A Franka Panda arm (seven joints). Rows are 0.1 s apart.
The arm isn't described. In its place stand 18 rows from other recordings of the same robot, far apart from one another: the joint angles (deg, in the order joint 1, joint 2, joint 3, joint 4, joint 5, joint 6, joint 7), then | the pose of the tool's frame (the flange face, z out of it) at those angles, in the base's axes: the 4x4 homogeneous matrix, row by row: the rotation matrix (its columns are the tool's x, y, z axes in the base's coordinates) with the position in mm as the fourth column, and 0 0 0 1 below.
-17.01 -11.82 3.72 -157.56 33.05 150.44 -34.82 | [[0.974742 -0.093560 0.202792 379.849], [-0.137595 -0.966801 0.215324 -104.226], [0.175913 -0.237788 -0.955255 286.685], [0 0 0 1]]
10.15 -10.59 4.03 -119.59 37.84 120.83 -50.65 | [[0.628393 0.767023 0.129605 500.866], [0.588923 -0.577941 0.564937 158.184], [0.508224 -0.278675 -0.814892 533.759], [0 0 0 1]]
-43.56 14.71 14.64 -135.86 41.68 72.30 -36.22 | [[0.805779 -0.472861 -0.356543 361.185], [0.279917 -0.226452 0.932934 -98.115], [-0.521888 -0.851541 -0.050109 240.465], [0 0 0 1]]
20.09 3.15 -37.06 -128.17 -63.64 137.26 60.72 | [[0.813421 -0.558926 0.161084 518.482], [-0.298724 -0.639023 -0.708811 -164.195], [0.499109 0.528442 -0.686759 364.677], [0 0 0 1]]
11.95 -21.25 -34.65 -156.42 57.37 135.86 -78.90 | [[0.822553 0.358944 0.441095 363.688], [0.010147 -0.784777 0.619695 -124.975], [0.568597 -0.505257 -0.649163 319.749], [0 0 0 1]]
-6.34 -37.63 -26.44 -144.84 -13.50 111.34 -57.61 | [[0.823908 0.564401 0.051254 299.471], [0.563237 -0.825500 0.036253 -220.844], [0.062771 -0.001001 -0.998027 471.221], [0 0 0 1]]
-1.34 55.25 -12.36 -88.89 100.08 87.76 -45.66 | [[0.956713 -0.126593 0.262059 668.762], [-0.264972 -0.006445 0.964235 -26.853], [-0.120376 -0.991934 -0.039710 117.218], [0 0 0 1]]
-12.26 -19.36 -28.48 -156.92 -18.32 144.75 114.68 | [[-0.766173 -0.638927 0.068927 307.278], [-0.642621 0.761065 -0.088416 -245.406], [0.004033 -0.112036 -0.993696 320.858], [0 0 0 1]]
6.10 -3.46 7.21 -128.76 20.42 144.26 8.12 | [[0.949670 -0.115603 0.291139 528.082], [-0.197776 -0.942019 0.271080 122.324], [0.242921 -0.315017 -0.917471 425.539], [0 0 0 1]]
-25.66 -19.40 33.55 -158.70 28.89 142.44 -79.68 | [[0.446017 0.893700 0.048673 376.423], [0.885592 -0.448538 0.120582 33.481], [0.129596 -0.010677 -0.991509 299.626], [0 0 0 1]]
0.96 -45.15 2.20 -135.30 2.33 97.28 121.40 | [[-0.479246 -0.869011 0.123055 318.273], [-0.874388 0.484865 0.018740 25.115], [-0.075950 -0.098617 -0.992223 600.350], [0 0 0 1]]
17.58 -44.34 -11.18 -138.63 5.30 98.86 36.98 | [[0.881369 -0.471327 0.032238 325.155], [-0.465155 -0.853850 0.233603 30.895], [-0.082577 -0.220886 -0.971798 566.833], [0 0 0 1]]
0.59 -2.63 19.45 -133.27 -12.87 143.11 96.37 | [[0.373070 -0.890466 0.260557 489.823], [-0.913780 -0.401286 -0.063048 180.675], [0.160700 -0.214570 -0.963398 377.971], [0 0 0 1]]
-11.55 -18.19 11.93 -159.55 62.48 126.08 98.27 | [[-0.793174 -0.604490 0.073942 355.051], [-0.409317 0.619064 0.670238 26.877], [-0.450927 0.501349 -0.738453 291.592], [0 0 0 1]]
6.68 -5.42 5.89 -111.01 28.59 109.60 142.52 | [[-0.751737 -0.659460 0.001927 521.253], [-0.587113 0.670593 0.453434 152.968], [-0.300314 0.339732 -0.891288 538.822], [0 0 0 1]]
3.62 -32.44 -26.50 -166.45 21.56 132.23 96.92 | [[-0.627444 -0.768935 0.122693 304.865], [-0.640282 0.599161 0.480672 -93.303], [-0.443118 0.223037 -0.868275 314.550], [0 0 0 1]]
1.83 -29.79 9.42 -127.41 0.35 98.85 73.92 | [[0.438667 -0.898198 0.028501 388.279], [-0.895373 -0.439554 -0.071417 88.906], [0.076675 0.005809 -0.997039 570.844], [0 0 0 1]]
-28.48 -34.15 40.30 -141.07 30.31 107.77 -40.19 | [[0.817343 0.572382 -0.065791 381.203], [0.575889 -0.808189 0.123215 128.305], [0.017354 -0.138597 -0.990197 443.651], [0 0 0 1]]
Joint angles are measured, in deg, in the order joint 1, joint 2, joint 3, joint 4, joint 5, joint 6, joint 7. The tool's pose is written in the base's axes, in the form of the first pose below.
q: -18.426 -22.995 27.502 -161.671 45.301 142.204 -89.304
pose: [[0.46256 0.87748 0.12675 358.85], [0.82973 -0.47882 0.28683 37.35], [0.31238 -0.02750 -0.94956 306.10], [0 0 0 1]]
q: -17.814 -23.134 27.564 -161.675 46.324 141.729 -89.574
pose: [[0.45908 0.87984 0.12298 357.71], [0.82782 -0.47390 0.30023 42.07], [0.32243 -0.03603 -0.94591 306.12], [0 0 0 1]]
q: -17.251 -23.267 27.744 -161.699 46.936 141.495 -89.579
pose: [[0.45465 0.88257 0.11987 356.69], [0.82831 -0.46844 0.30735 46.80], [0.32740 -0.04045 -0.94402 306.20], [0 0 0 1]]
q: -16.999 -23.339 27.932 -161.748 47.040 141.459 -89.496
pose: [[0.45104 0.88473 0.11757 356.02], [0.83048 -0.46428 0.30780 49.33], [0.32690 -0.04119 -0.94416 306.03], [0 0 0 1]]
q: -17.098 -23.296 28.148 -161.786 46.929 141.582 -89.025
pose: [[0.45635 0.88211 0.11675 355.86], [0.82887 -0.46914 0.30476 49.67], [0.32361 -0.04230 -0.94525 305.47], [0 0 0 1]]
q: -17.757 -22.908 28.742 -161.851 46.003 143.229 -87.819
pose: [[0.46928 0.87338 0.13033 357.81], [0.82722 -0.48644 0.28120 46.70], [0.30900 -0.02415 -0.95076 304.55], [0 0 0 1]]
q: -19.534 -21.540 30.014 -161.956 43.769 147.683 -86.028
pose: [[0.48807 0.85672 0.16678 363.45], [0.82721 -0.51501 0.22472 37.55], [0.27841 0.02829 -0.96004 301.52], [0 0 0 1]]
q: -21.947 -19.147 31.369 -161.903 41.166 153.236 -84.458
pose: [[0.50763 0.83626 0.20731 371.00], [0.82467 -0.54128 0.16414 25.11], [0.24948 0.08764 -0.96441 295.99], [0 0 0 1]]
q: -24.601 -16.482 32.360 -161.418 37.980 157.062 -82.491
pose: [[0.52973 0.81777 0.22503 378.65], [0.81758 -0.56293 0.12112 12.99], [0.22573 0.11982 -0.96679 289.64], [0 0 0 1]]
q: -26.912 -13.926 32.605 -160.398 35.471 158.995 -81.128
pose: [[0.55116 0.80230 0.22921 386.88], [0.80583 -0.58308 0.10324 1.23], [0.21647 0.12780 -0.96789 284.55], [0 0 0 1]]
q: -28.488 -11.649 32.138 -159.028 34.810 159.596 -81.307
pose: [[0.56904 0.78957 0.22973 394.96], [0.79127 -0.60179 0.10833 -10.11], [0.22378 0.12013 -0.96721 280.94], [0 0 0 1]]
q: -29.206 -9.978 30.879 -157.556 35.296 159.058 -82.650
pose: [[0.58081 0.78126 0.22868 402.08], [0.77803 -0.61539 0.12634 -21.21], [0.23943 0.10454 -0.96527 279.64], [0 0 0 1]]
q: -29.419 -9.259 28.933 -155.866 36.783 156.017 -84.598
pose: [[0.59354 0.77566 0.21464 407.59], [0.76045 -0.62783 0.16599 -31.91], [0.26350 0.06470 -0.96249 281.50], [0 0 0 1]]
